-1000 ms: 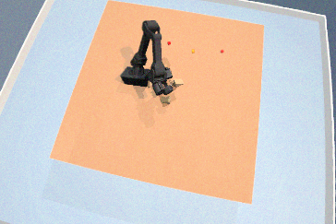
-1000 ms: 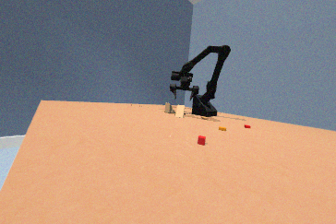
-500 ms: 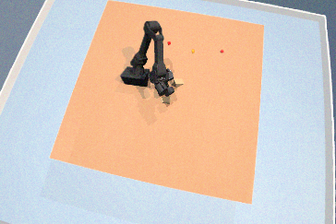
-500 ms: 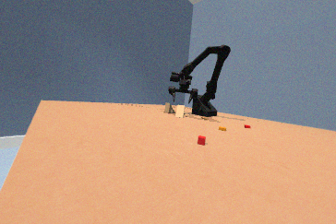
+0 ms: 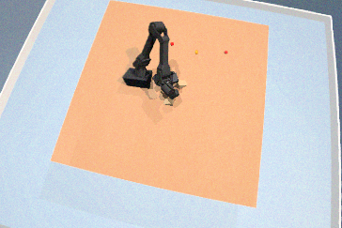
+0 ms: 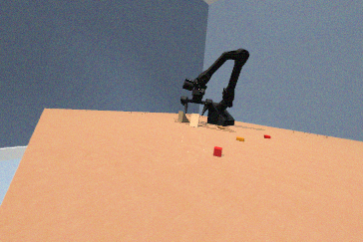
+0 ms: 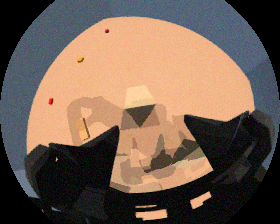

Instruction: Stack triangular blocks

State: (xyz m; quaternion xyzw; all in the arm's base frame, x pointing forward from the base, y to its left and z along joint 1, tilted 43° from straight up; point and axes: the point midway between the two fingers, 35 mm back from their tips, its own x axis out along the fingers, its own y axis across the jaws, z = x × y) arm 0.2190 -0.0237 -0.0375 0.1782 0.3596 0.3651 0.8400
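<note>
The pale triangular block lies 30 mm ahead of my gripper tip, 30 mm to the left of it and 40 mm below it. Also, from my gripper tip: red cube: 340 mm ahead, 320 mm to the left, 50 mm below; tan piece: 70 mm behind, 140 mm to the left, 50 mm below; orange piece: 120 mm ahead, 300 mm to the left, 50 mm below.
</note>
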